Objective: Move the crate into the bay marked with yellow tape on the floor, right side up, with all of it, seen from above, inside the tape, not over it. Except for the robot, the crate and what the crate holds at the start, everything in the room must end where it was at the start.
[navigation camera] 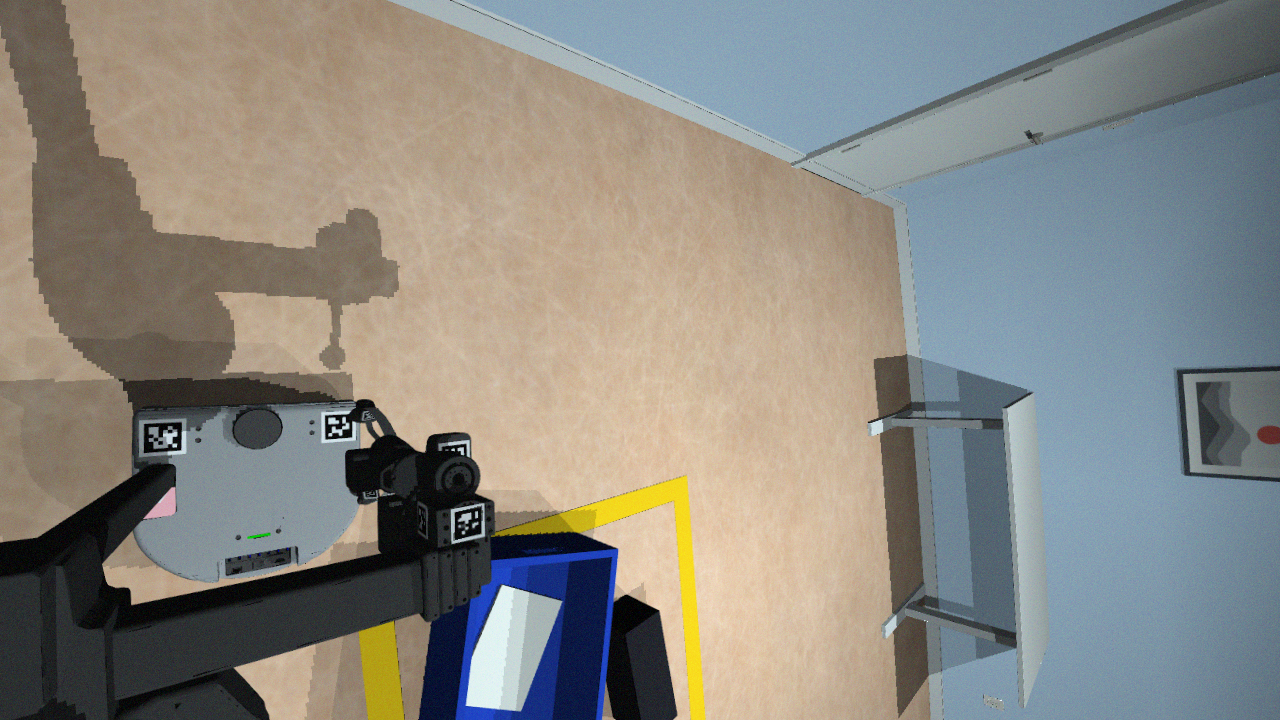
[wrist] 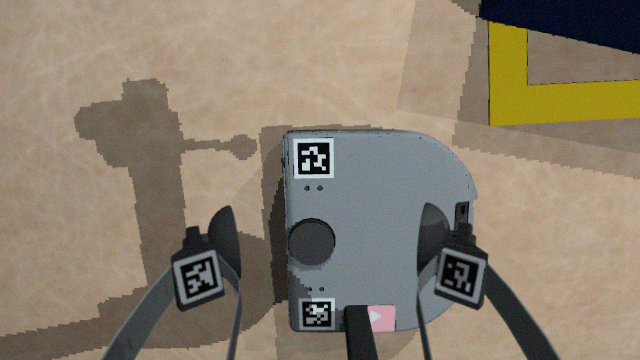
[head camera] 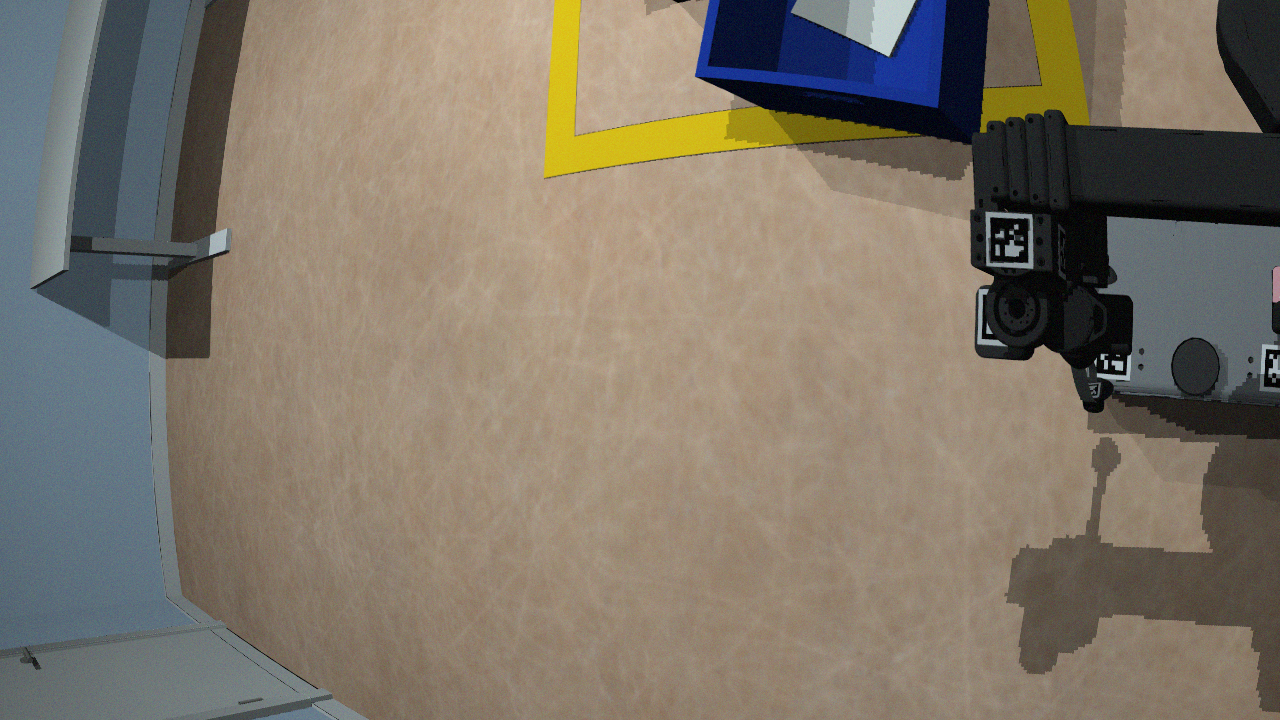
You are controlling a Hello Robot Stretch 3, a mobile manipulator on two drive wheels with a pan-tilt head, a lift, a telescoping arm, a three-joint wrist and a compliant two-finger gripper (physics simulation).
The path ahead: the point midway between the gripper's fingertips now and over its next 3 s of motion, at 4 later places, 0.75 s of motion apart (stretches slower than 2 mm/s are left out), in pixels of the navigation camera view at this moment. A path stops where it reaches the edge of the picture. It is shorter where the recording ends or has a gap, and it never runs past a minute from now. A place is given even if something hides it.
The gripper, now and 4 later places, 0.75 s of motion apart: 362,450; 398,479; 479,524; 543,558; 574,594
